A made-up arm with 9 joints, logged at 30 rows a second.
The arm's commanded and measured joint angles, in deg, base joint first. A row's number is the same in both.
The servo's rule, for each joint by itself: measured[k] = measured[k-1] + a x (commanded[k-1-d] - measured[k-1]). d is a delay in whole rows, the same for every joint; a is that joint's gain. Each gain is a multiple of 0.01, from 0.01 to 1. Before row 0 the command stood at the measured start. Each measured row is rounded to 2 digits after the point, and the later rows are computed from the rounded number. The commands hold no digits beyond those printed.
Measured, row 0:
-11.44, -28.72, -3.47, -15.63, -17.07, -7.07, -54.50, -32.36, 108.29
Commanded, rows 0 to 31:
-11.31, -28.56, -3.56, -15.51, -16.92, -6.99, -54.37, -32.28, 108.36
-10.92, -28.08, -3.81, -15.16, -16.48, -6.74, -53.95, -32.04, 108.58
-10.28, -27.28, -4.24, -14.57, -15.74, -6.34, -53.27, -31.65, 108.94
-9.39, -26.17, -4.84, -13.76, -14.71, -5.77, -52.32, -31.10, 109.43
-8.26, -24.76, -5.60, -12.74, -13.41, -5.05, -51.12, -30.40, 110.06
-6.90, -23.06, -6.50, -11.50, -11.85, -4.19, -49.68, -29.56, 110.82
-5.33, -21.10, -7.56, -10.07, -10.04, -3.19, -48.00, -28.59, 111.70
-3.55, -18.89, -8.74, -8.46, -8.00, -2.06, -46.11, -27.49, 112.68
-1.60, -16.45, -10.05, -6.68, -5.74, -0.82, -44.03, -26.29, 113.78
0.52, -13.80, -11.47, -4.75, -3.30, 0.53, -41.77, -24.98, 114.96
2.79, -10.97, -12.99, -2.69, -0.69, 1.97, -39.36, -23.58, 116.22
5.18, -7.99, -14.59, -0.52, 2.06, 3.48, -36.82, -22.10, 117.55
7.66, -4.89, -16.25, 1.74, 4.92, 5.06, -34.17, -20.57, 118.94
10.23, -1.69, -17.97, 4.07, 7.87, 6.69, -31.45, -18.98, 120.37
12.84, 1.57, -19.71, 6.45, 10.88, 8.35, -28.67, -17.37, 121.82
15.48, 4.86, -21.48, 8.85, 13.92, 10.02, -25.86, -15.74, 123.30
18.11, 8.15, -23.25, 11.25, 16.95, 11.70, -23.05, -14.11, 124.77
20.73, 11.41, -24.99, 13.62, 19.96, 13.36, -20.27, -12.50, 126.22
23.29, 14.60, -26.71, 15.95, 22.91, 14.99, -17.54, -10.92, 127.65
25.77, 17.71, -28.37, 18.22, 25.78, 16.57, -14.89, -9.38, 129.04
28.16, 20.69, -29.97, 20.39, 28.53, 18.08, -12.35, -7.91, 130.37
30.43, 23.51, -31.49, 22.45, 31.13, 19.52, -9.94, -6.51, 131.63
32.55, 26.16, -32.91, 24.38, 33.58, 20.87, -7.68, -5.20, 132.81
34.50, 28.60, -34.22, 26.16, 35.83, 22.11, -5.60, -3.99, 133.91
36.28, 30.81, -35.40, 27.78, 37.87, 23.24, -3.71, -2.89, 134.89
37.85, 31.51, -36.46, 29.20, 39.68, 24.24, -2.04, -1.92, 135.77
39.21, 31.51, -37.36, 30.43, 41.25, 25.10, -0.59, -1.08, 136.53
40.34, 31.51, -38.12, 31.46, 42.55, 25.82, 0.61, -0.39, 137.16
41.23, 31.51, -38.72, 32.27, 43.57, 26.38, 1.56, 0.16, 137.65
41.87, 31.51, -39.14, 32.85, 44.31, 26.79, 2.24, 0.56, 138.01
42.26, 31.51, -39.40, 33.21, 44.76, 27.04, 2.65, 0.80, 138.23
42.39, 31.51, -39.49, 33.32, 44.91, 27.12, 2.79, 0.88, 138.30
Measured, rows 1 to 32:
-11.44, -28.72, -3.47, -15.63, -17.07, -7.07, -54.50, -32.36, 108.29
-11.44, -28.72, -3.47, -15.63, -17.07, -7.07, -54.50, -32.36, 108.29
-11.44, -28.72, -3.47, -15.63, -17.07, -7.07, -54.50, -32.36, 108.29
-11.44, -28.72, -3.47, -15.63, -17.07, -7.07, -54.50, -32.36, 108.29
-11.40, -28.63, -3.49, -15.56, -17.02, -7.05, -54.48, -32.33, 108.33
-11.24, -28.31, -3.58, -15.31, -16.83, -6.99, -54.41, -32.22, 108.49
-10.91, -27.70, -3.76, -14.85, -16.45, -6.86, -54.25, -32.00, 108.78
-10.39, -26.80, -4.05, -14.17, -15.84, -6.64, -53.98, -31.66, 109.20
-9.67, -25.60, -4.47, -13.28, -14.99, -6.32, -53.58, -31.18, 109.75
-8.73, -24.10, -5.02, -12.18, -13.89, -5.89, -53.03, -30.56, 110.43
-7.57, -22.33, -5.71, -10.87, -12.54, -5.35, -52.33, -29.81, 111.24
-6.20, -20.30, -6.53, -9.38, -10.95, -4.69, -51.46, -28.93, 112.16
-4.64, -18.03, -7.48, -7.71, -9.13, -3.92, -50.42, -27.93, 113.20
-2.89, -15.53, -8.56, -5.87, -7.09, -3.03, -49.21, -26.81, 114.33
-0.96, -12.84, -9.76, -3.90, -4.85, -2.03, -47.83, -25.58, 115.54
1.13, -9.98, -11.06, -1.80, -2.43, -0.93, -46.29, -24.26, 116.83
3.35, -6.98, -12.46, 0.39, 0.14, 0.27, -44.59, -22.86, 118.18
5.69, -3.86, -13.95, 2.67, 2.85, 1.55, -42.75, -21.39, 119.58
8.12, -0.66, -15.51, 5.01, 5.66, 2.91, -40.78, -19.86, 121.01
10.62, 2.60, -17.12, 7.39, 8.55, 4.33, -38.69, -18.29, 122.48
13.17, 5.87, -18.78, 9.78, 11.49, 5.80, -36.50, -16.70, 123.95
15.74, 9.14, -20.46, 12.16, 14.45, 7.31, -34.23, -15.10, 125.40
18.31, 12.36, -22.15, 14.51, 17.41, 8.85, -31.89, -13.51, 126.84
20.85, 15.52, -23.83, 16.81, 20.34, 10.39, -29.51, -11.94, 128.25
23.34, 18.57, -25.49, 19.03, 23.21, 11.93, -27.11, -10.41, 129.61
25.75, 21.48, -27.11, 21.15, 25.98, 13.45, -24.71, -8.93, 130.90
28.06, 24.24, -28.68, 23.15, 28.64, 14.93, -22.33, -7.51, 132.12
30.25, 26.81, -30.18, 25.02, 31.16, 16.37, -19.99, -6.17, 133.27
32.30, 29.17, -31.59, 26.73, 33.51, 17.74, -17.71, -4.92, 134.31
34.19, 30.55, -32.90, 28.26, 35.67, 19.04, -15.52, -3.78, 135.24
35.90, 31.12, -34.10, 29.61, 37.62, 20.25, -13.43, -2.75, 136.07
37.41, 31.35, -35.19, 30.76, 39.35, 21.36, -11.46, -1.85, 136.77
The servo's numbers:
d 4
a 0.34 0.59 0.27 0.62 0.35 0.20 0.14 0.38 0.64

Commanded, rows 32 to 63:
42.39, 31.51, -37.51, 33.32, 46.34, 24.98, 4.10, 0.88, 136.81
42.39, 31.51, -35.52, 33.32, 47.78, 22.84, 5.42, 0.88, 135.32
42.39, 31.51, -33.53, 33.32, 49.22, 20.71, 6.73, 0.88, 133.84
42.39, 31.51, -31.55, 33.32, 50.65, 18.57, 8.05, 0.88, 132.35
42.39, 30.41, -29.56, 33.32, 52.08, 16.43, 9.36, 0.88, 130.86
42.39, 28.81, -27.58, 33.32, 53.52, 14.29, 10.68, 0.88, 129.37
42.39, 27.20, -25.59, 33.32, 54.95, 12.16, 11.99, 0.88, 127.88
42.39, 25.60, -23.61, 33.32, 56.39, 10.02, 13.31, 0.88, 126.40
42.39, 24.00, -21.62, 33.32, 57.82, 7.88, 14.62, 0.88, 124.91
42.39, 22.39, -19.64, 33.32, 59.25, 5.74, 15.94, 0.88, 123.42
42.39, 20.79, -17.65, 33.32, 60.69, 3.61, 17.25, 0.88, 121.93
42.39, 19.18, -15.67, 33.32, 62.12, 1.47, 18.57, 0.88, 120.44
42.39, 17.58, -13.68, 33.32, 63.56, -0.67, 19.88, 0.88, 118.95
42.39, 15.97, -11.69, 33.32, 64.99, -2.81, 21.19, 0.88, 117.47
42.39, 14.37, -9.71, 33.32, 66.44, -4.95, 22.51, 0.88, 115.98
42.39, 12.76, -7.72, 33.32, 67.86, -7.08, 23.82, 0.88, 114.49
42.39, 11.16, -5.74, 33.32, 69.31, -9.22, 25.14, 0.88, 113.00
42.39, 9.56, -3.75, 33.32, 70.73, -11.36, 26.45, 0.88, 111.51
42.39, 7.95, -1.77, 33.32, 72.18, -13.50, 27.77, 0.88, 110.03
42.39, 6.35, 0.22, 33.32, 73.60, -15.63, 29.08, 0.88, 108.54
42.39, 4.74, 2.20, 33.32, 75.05, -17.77, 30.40, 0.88, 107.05
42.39, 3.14, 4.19, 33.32, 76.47, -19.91, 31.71, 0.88, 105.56
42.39, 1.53, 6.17, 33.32, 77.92, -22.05, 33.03, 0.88, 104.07
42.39, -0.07, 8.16, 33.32, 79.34, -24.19, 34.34, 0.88, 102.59
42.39, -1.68, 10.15, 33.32, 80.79, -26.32, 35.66, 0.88, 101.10
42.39, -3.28, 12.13, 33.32, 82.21, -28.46, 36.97, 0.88, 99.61
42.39, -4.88, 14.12, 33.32, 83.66, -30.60, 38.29, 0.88, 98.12
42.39, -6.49, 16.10, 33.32, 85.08, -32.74, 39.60, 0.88, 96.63
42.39, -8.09, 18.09, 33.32, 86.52, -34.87, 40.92, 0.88, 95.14
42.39, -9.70, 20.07, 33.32, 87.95, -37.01, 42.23, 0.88, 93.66
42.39, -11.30, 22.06, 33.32, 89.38, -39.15, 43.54, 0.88, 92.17
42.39, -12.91, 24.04, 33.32, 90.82, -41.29, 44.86, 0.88, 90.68
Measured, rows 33 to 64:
38.71, 31.44, -36.14, 31.70, 40.83, 22.36, -9.64, -1.09, 137.33
39.78, 31.48, -36.95, 32.41, 42.05, 23.25, -7.98, -0.46, 137.77
40.62, 31.50, -37.61, 32.91, 43.00, 24.01, -6.49, 0.02, 138.06
41.22, 31.51, -38.12, 33.16, 43.67, 24.63, -5.19, 0.35, 138.21
41.62, 31.51, -37.96, 33.26, 44.60, 24.70, -3.89, 0.55, 137.31
41.88, 31.51, -37.30, 33.30, 45.71, 24.33, -2.59, 0.68, 136.04
42.05, 31.51, -36.28, 33.31, 46.94, 23.61, -1.29, 0.76, 134.63
42.17, 31.51, -35.00, 33.32, 48.24, 22.60, 0.02, 0.81, 133.17
42.24, 30.86, -33.53, 33.32, 49.58, 21.37, 1.33, 0.84, 131.69
42.29, 29.65, -31.92, 33.32, 50.96, 19.95, 2.64, 0.86, 130.21
42.32, 28.20, -30.21, 33.32, 52.36, 18.39, 3.95, 0.87, 128.72
42.34, 26.67, -28.43, 33.32, 53.77, 16.72, 5.26, 0.87, 127.24
42.36, 25.09, -26.59, 33.32, 55.19, 14.95, 6.57, 0.87, 125.75
42.37, 23.50, -24.71, 33.32, 56.61, 13.11, 7.88, 0.87, 124.26
42.38, 21.90, -22.80, 33.32, 58.04, 11.21, 9.19, 0.87, 122.77
42.38, 20.30, -20.87, 33.32, 59.47, 9.26, 10.50, 0.87, 121.28
42.38, 18.70, -18.93, 33.32, 60.90, 7.27, 11.81, 0.87, 119.79
42.38, 17.09, -16.98, 33.32, 62.33, 5.25, 13.12, 0.87, 118.31
42.38, 15.49, -15.02, 33.32, 63.77, 3.21, 14.43, 0.87, 116.82
42.38, 13.88, -13.05, 33.32, 65.20, 1.15, 15.74, 0.87, 115.33
42.38, 12.28, -11.08, 33.32, 66.64, -0.92, 17.06, 0.87, 113.84
42.38, 10.68, -9.10, 33.32, 68.07, -3.01, 18.37, 0.87, 112.35
42.38, 9.07, -7.12, 33.32, 69.51, -5.11, 19.69, 0.87, 110.87
42.38, 7.47, -5.14, 33.32, 70.94, -7.21, 21.00, 0.87, 109.38
42.38, 5.86, -3.16, 33.32, 72.38, -9.32, 22.32, 0.87, 107.89
42.38, 4.26, -1.18, 33.32, 73.81, -11.44, 23.63, 0.87, 106.40
42.38, 2.65, 0.80, 33.32, 75.25, -13.56, 24.95, 0.87, 104.91
42.38, 1.05, 2.79, 33.32, 76.68, -15.69, 26.26, 0.87, 103.43
42.38, -0.56, 4.78, 33.32, 78.12, -17.82, 27.58, 0.87, 101.94
42.38, -2.16, 6.76, 33.32, 79.55, -19.95, 28.89, 0.87, 100.45
42.38, -3.76, 8.75, 33.32, 80.99, -22.08, 30.21, 0.87, 98.96
42.38, -5.37, 10.73, 33.32, 82.42, -24.21, 31.52, 0.87, 97.47

